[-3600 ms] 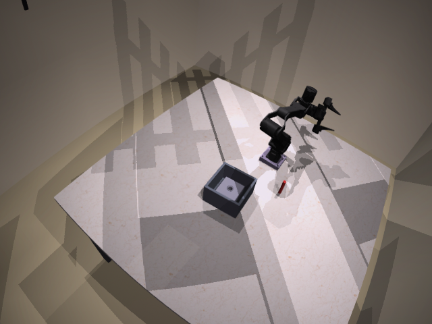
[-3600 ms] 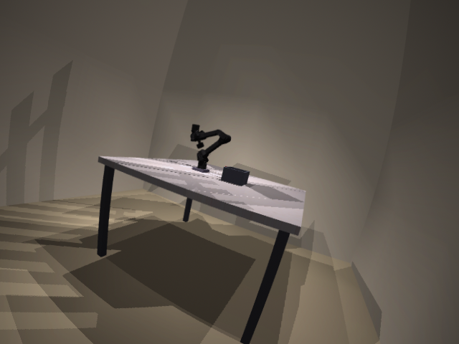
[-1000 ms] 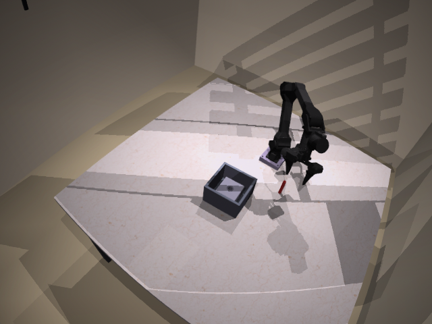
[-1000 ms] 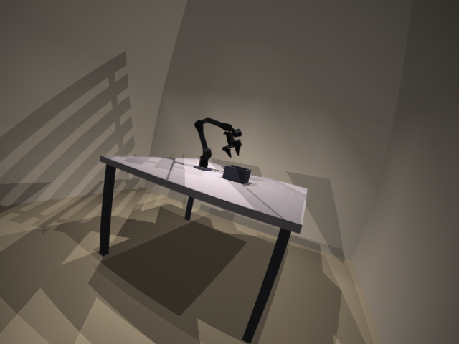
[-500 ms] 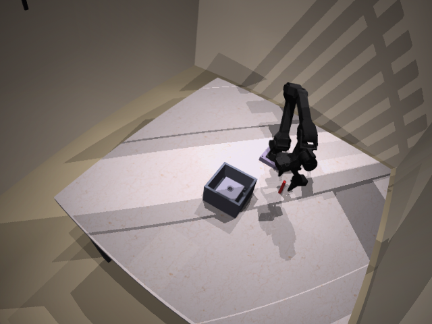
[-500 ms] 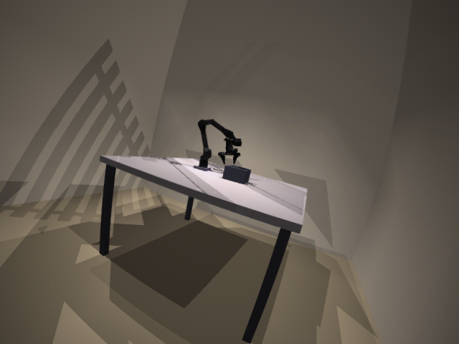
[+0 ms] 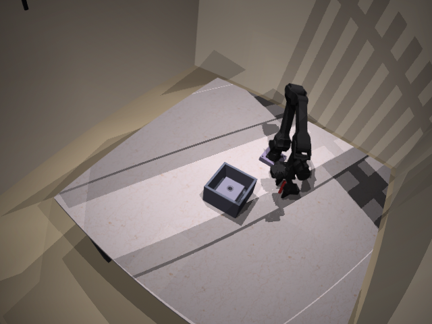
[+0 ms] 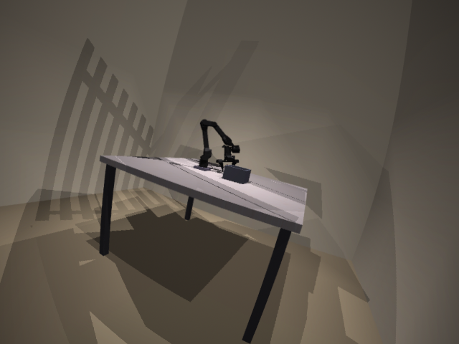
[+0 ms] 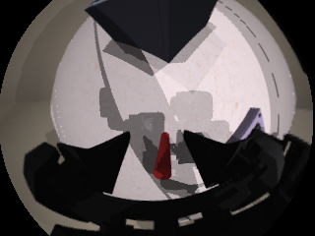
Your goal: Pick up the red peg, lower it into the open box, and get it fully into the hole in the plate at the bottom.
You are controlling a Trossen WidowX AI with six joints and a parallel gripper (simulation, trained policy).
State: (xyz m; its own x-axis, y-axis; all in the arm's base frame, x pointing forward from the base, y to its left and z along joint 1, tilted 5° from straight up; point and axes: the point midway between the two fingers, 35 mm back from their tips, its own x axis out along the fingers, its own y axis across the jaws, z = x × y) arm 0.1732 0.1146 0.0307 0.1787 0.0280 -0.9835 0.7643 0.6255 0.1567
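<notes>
The red peg is 2 cm behind my gripper tip and 2 cm above it. From my gripper tip the other things lie so: dark box: 18 cm to the right, 14 cm ahead; plate: 18 cm to the right, 14 cm ahead, 2 cm above.
</notes>
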